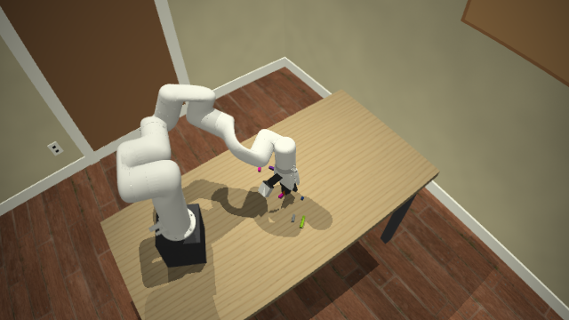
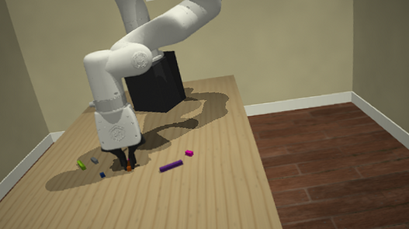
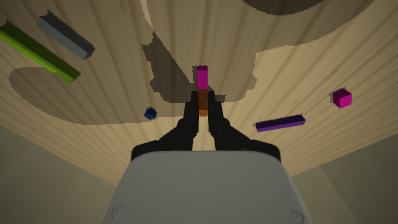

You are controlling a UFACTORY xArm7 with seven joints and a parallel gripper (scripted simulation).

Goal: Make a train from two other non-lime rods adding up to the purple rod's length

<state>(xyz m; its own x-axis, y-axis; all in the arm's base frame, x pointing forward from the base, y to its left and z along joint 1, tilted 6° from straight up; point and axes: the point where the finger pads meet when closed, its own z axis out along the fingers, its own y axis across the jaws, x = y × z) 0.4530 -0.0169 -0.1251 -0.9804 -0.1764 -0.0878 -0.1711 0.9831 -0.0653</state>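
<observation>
My gripper is now 20 mm above the orange rod. Round my hand: grey rod: 50 mm behind, 120 mm to the right, 20 mm below; then small blue rod: 30 mm ahead, 70 mm to the right, 20 mm below; then purple rod: 30 mm ahead, 120 mm to the left, 20 mm below.
</observation>
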